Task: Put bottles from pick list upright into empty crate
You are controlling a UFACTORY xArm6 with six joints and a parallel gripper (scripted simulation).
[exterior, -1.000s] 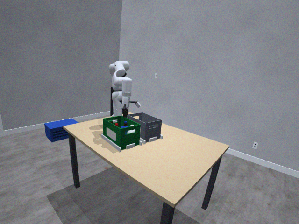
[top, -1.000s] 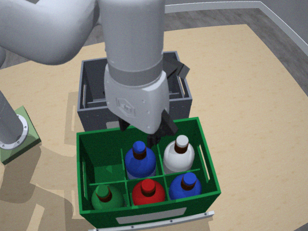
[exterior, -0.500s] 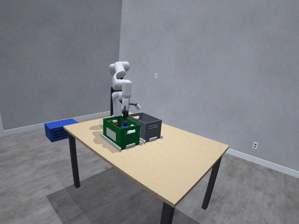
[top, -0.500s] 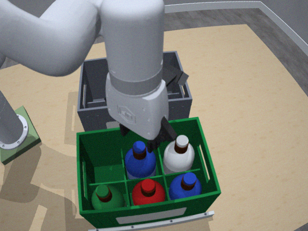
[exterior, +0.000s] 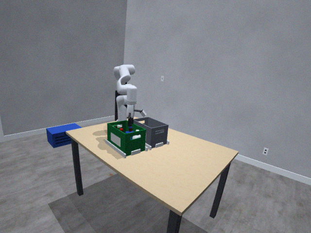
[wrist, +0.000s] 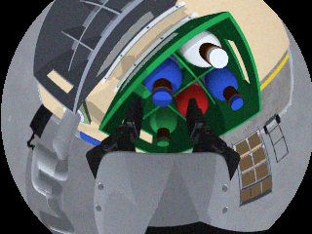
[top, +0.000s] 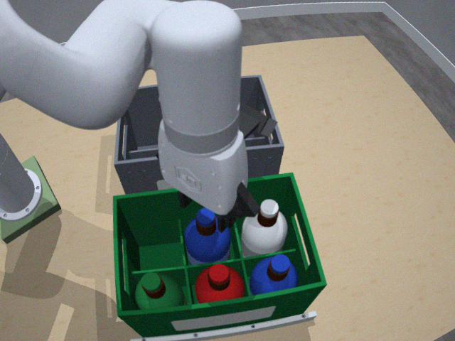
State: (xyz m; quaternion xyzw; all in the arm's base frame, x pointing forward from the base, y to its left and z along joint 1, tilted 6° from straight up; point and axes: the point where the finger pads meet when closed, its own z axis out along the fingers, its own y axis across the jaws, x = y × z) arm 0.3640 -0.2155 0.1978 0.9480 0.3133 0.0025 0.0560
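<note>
My hand is 110 mm above the green crate, 40 mm to the left of it and 10 mm past it. Round my hand: red-label bottle 110 mm below, 90 mm to the right, 10 mm behind; white-label bottle 110 mm below, 90 mm ahead, 10 mm to the right; green bottle 110 mm below, 100 mm behind, 70 mm to the right.
</note>
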